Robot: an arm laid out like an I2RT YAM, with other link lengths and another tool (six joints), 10 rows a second.
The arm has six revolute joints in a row. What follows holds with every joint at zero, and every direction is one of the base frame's. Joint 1 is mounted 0.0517 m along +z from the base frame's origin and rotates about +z. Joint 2 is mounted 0.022 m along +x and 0.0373 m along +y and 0.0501 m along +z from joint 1 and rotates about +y. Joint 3 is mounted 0.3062 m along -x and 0.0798 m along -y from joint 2 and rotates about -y. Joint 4 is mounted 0.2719 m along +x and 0.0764 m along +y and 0.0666 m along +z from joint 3 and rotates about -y. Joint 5 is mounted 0.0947 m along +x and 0.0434 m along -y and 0.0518 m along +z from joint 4 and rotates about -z. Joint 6 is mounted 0.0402 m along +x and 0.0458 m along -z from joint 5 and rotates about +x. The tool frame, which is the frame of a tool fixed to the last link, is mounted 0.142 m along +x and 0.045 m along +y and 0.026 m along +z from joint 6; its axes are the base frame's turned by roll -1.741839, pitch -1.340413 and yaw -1.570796 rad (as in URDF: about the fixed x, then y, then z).
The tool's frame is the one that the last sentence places.
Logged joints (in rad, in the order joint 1, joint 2, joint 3, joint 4, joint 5, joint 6), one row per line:
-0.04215 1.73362 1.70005 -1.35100 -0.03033 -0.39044
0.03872 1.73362 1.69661 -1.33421 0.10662 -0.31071
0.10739 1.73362 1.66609 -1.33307 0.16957 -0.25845
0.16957 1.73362 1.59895 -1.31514 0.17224 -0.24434
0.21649 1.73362 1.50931 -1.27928 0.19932 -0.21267
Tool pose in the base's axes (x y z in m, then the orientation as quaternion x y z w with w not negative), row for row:
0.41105 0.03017 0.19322 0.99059 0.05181 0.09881 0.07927
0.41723 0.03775 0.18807 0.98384 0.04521 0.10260 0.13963
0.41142 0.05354 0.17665 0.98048 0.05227 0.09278 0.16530
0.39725 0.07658 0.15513 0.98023 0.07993 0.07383 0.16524
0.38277 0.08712 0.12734 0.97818 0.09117 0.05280 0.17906
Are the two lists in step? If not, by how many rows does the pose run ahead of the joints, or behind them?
They are in step.
